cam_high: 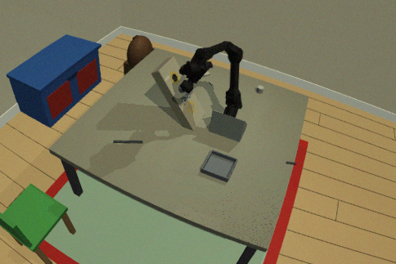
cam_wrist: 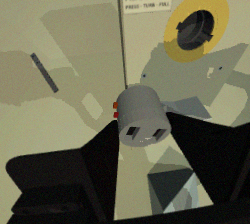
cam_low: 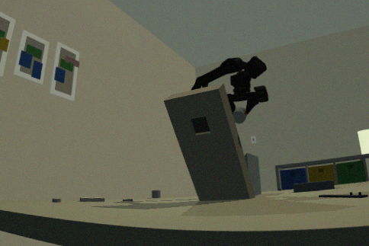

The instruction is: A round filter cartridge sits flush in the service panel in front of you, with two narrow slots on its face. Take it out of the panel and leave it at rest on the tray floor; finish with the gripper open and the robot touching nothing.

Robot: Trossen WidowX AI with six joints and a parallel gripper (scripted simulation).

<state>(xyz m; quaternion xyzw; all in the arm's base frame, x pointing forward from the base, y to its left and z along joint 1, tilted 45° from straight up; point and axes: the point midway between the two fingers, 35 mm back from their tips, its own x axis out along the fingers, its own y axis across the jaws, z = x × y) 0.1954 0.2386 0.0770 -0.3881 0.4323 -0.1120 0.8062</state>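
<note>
Right now the grey tray is 34 cm behind my gripper tip, 15 cm to the left of it and 27 cm below it. Also, from my gripper tip: small dark piece: 68 cm behind, 10 cm to the right, 28 cm below; tan service panel: 8 cm ahead, 7 cm to the right, 10 cm below; white round filter cartridge: right at my gripper tip.
</note>
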